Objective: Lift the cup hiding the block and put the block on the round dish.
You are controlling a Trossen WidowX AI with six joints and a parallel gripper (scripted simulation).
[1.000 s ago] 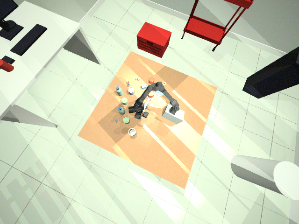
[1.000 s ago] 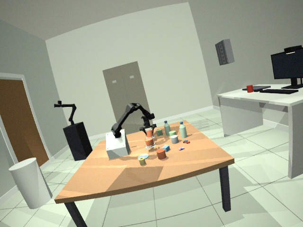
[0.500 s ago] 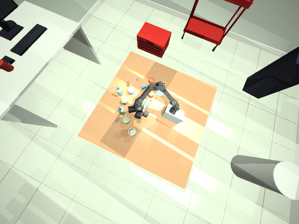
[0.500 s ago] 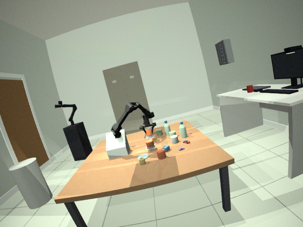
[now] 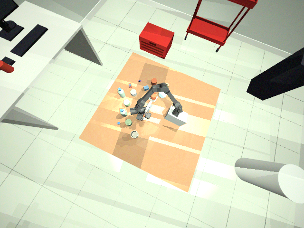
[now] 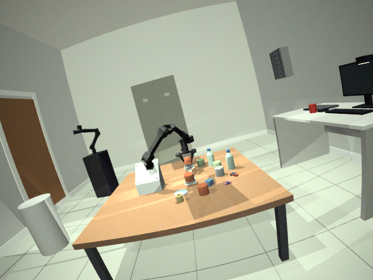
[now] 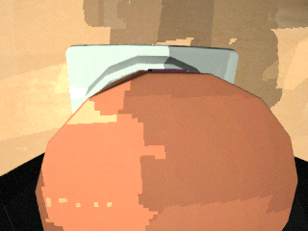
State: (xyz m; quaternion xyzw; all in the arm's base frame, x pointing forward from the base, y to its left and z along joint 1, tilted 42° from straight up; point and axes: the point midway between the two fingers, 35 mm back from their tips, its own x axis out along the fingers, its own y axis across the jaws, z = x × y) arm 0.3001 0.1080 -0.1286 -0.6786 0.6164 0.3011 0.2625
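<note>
The grey block lies 3 cm below my gripper tip and 1 cm to the right of it. Also, from my gripper tip: grey cylinder (25 cm ahead, 17 cm to the right, 7 cm below); then blue block (33 cm to the right, 16 cm ahead, 9 cm below); then balance beam (13 cm to the right, 7 cm below, 1 cm ahead).
</note>
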